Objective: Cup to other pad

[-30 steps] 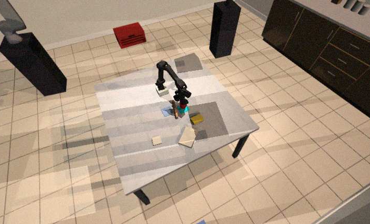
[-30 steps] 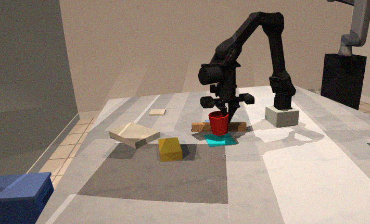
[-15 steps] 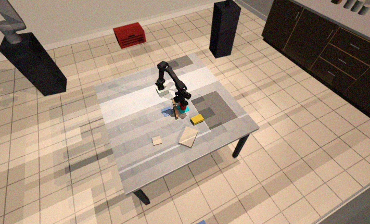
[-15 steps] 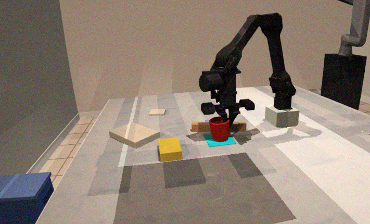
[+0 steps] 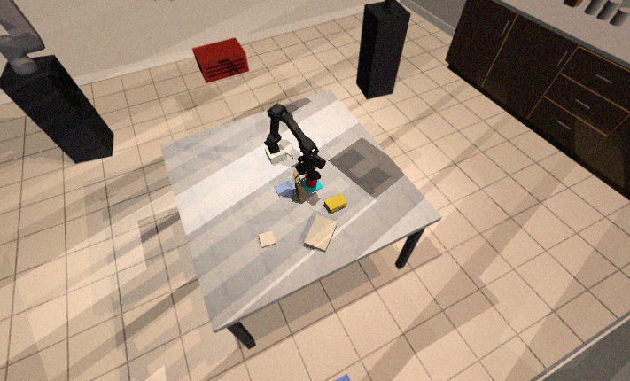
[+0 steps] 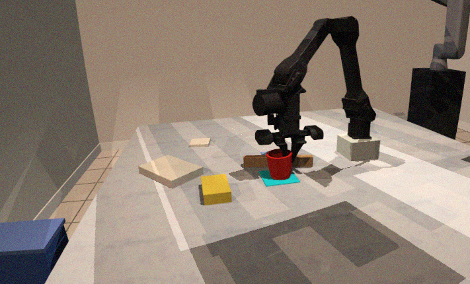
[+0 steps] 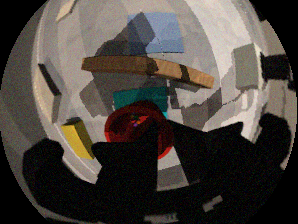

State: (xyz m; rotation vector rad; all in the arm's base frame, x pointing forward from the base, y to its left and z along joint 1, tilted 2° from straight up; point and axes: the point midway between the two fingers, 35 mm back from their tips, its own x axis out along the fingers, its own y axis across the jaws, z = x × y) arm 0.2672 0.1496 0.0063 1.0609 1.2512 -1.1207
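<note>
Now: gripper tip 30 mm short of the red cup. The rest, counted from my gripper tip: wooden bar 80 mm to the right, 40 mm below, 20 mm ahead; yellow block 210 mm ahead, 90 mm to the left, 30 mm below; teal pad 50 mm below, 30 mm ahead.
</note>
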